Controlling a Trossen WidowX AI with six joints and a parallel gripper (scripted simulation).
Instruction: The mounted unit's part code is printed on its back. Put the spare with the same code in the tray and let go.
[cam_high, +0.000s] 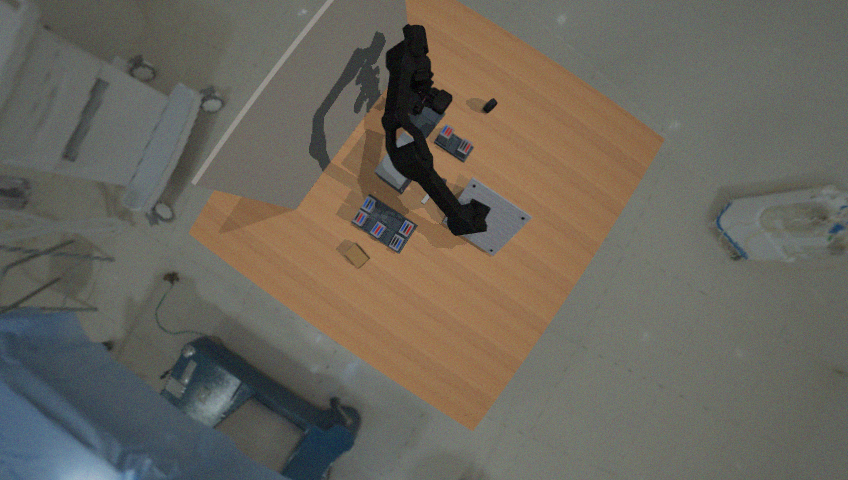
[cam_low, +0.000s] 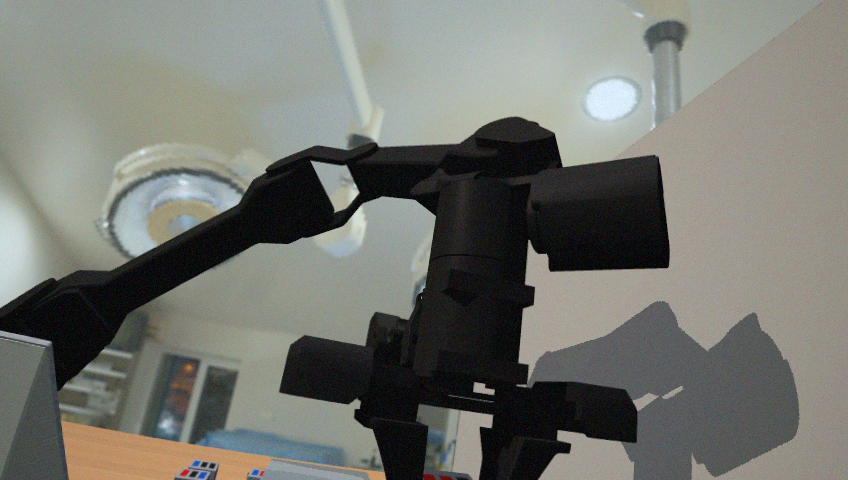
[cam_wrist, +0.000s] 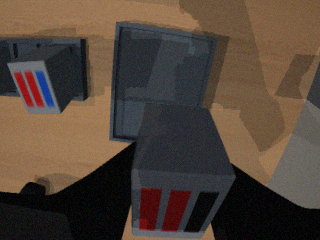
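My gripper tip is 10 cm above the dark grey tray, 1 cm to the right of it and 1 cm past it. From my gripper tip the other things lie so: tall beige panel: 20 cm ahead, 16 cm to the left, 12 cm above; small black object: 19 cm behind, 14 cm to the right, 8 cm below; grey mounted unit: 21 cm to the left, 6 cm below, 3 cm behind.
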